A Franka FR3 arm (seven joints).
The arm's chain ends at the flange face. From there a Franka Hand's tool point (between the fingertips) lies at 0.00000 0.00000 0.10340 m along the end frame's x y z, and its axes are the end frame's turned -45 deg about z.
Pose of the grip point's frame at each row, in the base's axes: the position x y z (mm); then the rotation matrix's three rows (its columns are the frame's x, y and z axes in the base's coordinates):
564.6 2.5 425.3; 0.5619 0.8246 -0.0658; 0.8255 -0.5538 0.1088; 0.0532 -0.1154 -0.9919
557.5 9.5 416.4; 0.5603 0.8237 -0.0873; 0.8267 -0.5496 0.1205; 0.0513 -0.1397 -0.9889
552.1 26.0 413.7; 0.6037 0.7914 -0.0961; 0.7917 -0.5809 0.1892; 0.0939 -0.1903 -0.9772
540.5 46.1 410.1; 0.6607 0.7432 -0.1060; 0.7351 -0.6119 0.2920; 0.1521 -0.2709 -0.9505
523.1 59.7 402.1; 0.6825 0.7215 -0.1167; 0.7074 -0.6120 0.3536; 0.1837 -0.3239 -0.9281
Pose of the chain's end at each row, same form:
571.4 -8.7 527.9; 0.9804 0.1858 -0.0658; 0.1921 -0.9753 0.1088; -0.0440 -0.1192 -0.9919
566.5 -3.0 518.7; 0.9786 0.1863 -0.0873; 0.1959 -0.9732 0.1205; -0.0625 -0.1351 -0.9889
562.0 6.4 514.7; 0.9865 0.1327 -0.0961; 0.1491 -0.9706 0.1892; -0.0682 -0.2010 -0.9772
551.5 15.9 508.4; 0.9927 0.0583 -0.1060; 0.0871 -0.9525 0.2920; -0.0840 -0.2991 -0.9505
535.2 23.1 498.1; 0.9928 0.0276 -0.1167; 0.0675 -0.9330 0.3536; -0.0991 -0.3589 -0.9281

